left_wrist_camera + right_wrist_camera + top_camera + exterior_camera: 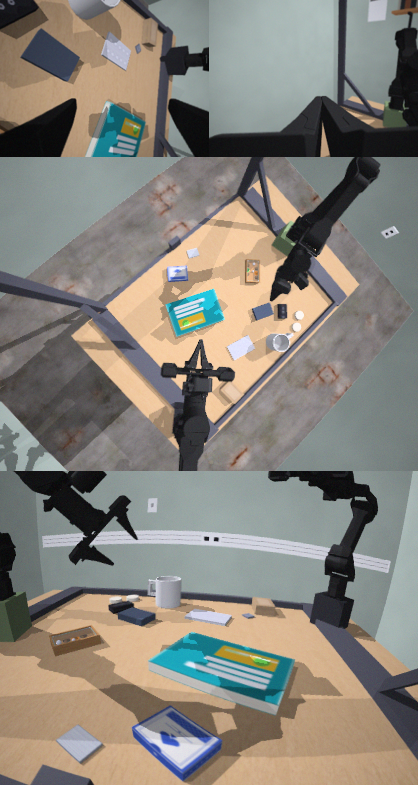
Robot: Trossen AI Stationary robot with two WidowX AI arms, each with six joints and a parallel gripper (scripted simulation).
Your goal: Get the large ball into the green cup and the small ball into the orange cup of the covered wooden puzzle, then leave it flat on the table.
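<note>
Right now the covered wooden puzzle is 20 cm below my left hand, 9 cm to the left of it and 9 cm behind it. Also, from my left hand: dark blue box 20 cm below, 6 cm ahead, 5 cm to the right.
</note>
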